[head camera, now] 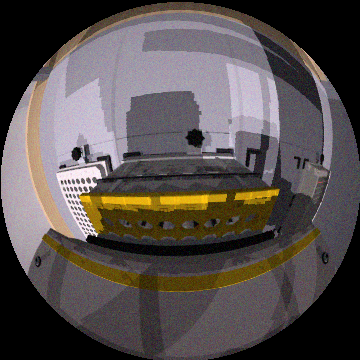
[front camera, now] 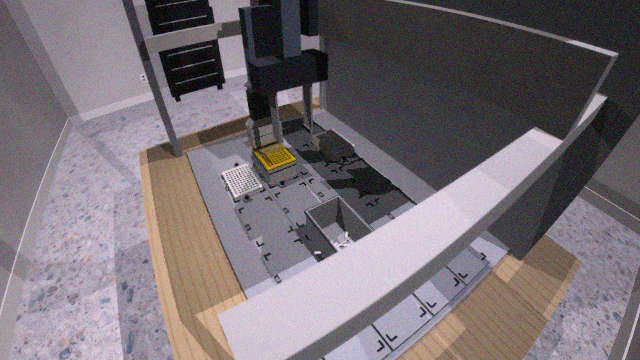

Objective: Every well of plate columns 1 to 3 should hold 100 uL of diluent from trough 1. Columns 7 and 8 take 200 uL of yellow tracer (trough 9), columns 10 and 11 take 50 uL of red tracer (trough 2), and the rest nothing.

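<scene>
The pipetting head [front camera: 259, 106] is low at the far-left part of the yellow tip rack [front camera: 274, 156] [head camera: 175, 200]. Whether its channels carry tips cannot be told. The white well plate [front camera: 241, 181] [head camera: 70, 192] lies left of the rack; liquid in its wells cannot be made out. The trough block [front camera: 336, 145] [head camera: 311, 186] stands in shadow to the right of the rack; its separate troughs are too dark to tell apart. The plate gripper [front camera: 294, 136] hangs beside the head with its two long fingers apart and nothing between them.
An open waste bin [front camera: 324, 216] with loose white tips [front camera: 344, 241] inside stands nearer the front camera. A pale frame beam [front camera: 380, 260] crosses the foreground and hides part of the deck. A tall dark panel [front camera: 425, 100] rises along the right side.
</scene>
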